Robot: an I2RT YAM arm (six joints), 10 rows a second.
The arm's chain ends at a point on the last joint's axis. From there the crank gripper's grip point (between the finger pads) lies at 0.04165 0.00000 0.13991 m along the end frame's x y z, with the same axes.
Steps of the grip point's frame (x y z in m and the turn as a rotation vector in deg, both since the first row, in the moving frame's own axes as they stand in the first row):
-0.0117, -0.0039, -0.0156, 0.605, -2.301, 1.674
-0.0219, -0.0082, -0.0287, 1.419, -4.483, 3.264
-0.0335, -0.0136, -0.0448, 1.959, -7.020, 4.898
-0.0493, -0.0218, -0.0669, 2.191, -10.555, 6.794
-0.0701, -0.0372, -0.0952, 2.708, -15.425, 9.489
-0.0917, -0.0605, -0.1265, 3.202, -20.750, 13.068
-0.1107, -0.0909, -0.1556, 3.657, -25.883, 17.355
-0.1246, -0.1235, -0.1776, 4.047, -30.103, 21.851
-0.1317, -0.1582, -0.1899, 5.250, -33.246, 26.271
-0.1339, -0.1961, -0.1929, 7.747, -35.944, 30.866
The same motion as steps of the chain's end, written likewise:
-0.0061, -0.0035, -0.0172, 0.605, -2.301, 1.674
-0.0109, -0.0068, -0.0315, 1.419, -4.483, 3.264
-0.0162, -0.0116, -0.0488, 1.959, -7.020, 4.898
-0.0231, -0.0197, -0.0721, 2.191, -10.555, 6.794
-0.0316, -0.0341, -0.1012, 2.708, -15.425, 9.489
-0.0397, -0.0560, -0.1321, 3.202, -20.750, 13.068
-0.0459, -0.0845, -0.1597, 3.657, -25.883, 17.355
-0.0496, -0.1148, -0.1795, 4.047, -30.103, 21.851
-0.0498, -0.1451, -0.1897, 5.250, -33.246, 26.271
-0.0474, -0.1753, -0.1903, 7.747, -35.944, 30.866

